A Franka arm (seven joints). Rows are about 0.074 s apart.
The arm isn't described. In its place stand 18 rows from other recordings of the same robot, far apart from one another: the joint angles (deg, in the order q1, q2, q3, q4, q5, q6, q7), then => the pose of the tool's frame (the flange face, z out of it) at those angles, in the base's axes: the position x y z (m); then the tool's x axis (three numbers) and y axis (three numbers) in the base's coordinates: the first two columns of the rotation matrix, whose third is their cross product.
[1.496 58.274 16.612 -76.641 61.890 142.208 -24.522] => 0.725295, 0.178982, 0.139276, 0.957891, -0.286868, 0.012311, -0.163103, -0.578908, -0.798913
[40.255 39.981 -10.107 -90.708 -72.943 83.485 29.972] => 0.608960, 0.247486, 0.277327, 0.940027, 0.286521, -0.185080, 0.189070, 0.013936, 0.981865
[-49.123 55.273 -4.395 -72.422 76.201 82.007 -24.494] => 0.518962, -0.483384, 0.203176, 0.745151, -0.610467, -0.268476, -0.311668, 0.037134, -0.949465
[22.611 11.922 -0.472 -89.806 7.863 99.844 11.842] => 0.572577, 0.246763, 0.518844, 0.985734, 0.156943, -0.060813, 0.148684, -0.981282, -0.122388
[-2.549 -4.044 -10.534 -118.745 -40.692 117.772 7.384] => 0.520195, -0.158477, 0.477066, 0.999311, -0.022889, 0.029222, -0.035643, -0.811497, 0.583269
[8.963 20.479 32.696 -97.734 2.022 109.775 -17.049] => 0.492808, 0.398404, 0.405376, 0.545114, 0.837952, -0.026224, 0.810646, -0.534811, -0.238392
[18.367 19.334 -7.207 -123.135 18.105 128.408 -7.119] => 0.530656, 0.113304, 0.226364, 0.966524, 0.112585, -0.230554, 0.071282, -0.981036, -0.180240
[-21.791 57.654 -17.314 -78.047 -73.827 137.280 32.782] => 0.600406, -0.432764, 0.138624, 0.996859, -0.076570, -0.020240, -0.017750, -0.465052, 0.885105
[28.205 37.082 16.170 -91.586 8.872 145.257 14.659] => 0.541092, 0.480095, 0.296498, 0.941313, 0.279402, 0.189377, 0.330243, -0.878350, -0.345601
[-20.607 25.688 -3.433 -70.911 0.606 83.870 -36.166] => 0.610564, -0.262064, 0.496457, 0.957517, 0.220030, -0.186408, 0.200701, -0.972626, -0.117121
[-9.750 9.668 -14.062 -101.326 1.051 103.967 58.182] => 0.548792, -0.232855, 0.455953, 0.132351, -0.990326, -0.041673, -0.984318, -0.136263, 0.112031
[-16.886 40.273 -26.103 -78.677 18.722 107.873 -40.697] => 0.578709, -0.415713, 0.319458, 0.993141, -0.078551, -0.086612, -0.085861, -0.992745, -0.084174
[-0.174 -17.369 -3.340 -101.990 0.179 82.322 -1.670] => 0.441697, -0.031393, 0.666652, 0.998798, -0.028363, -0.039969, -0.029246, -0.999337, -0.021676
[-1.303 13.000 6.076 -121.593 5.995 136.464 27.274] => 0.572361, 0.047867, 0.308206, 0.891608, -0.452411, -0.018974, -0.451898, -0.886377, -0.100615
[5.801 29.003 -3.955 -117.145 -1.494 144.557 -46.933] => 0.592623, 0.019609, 0.187692, 0.635725, 0.770032, -0.053893, 0.771524, -0.636076, 0.012588
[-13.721 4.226 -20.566 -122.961 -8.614 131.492 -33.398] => 0.459370, -0.315141, 0.378474, 0.996588, 0.079934, -0.020564, 0.082205, -0.983610, 0.160481
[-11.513 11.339 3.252 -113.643 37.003 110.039 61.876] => 0.570569, -0.040987, 0.360238, 0.016165, -0.805803, -0.591962, -0.997793, -0.051131, 0.042354
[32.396 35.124 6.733 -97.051 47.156 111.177 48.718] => 0.476595, 0.442661, 0.237706, 0.546861, -0.381412, -0.745298, -0.611816, -0.789732, -0.044767
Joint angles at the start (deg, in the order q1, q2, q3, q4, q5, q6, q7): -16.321 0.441 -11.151 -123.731 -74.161 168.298 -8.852
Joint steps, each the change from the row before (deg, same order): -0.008 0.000 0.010 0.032 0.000 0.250 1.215; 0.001 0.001 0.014 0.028 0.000 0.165 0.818; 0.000 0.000 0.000 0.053 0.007 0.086 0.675; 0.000 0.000 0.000 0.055 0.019 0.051 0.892; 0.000 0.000 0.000 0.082 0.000 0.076 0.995; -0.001 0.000 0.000 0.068 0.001 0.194 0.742; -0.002 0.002 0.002 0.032 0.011 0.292 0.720; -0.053 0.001 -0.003 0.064 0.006 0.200 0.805
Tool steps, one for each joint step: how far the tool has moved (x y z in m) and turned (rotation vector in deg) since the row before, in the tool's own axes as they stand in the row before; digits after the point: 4 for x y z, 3 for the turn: 0.0005 0.0003 -0.0005 -0.067 0.253 1.220; 0.0005 0.0002 -0.0003 -0.047 0.180 0.814; 0.0002 0.0005 -0.0002 -0.060 0.094 0.692; 0.0002 0.0005 -0.0002 -0.055 0.061 0.921; 0.0002 0.0007 -0.0003 -0.085 0.092 1.010; 0.0004 0.0006 -0.0004 -0.078 0.207 0.756; 0.0006 0.0003 -0.0005 -0.043 0.298 0.736; 0.0000 0.0007 -0.0003 -0.072 0.169 0.855
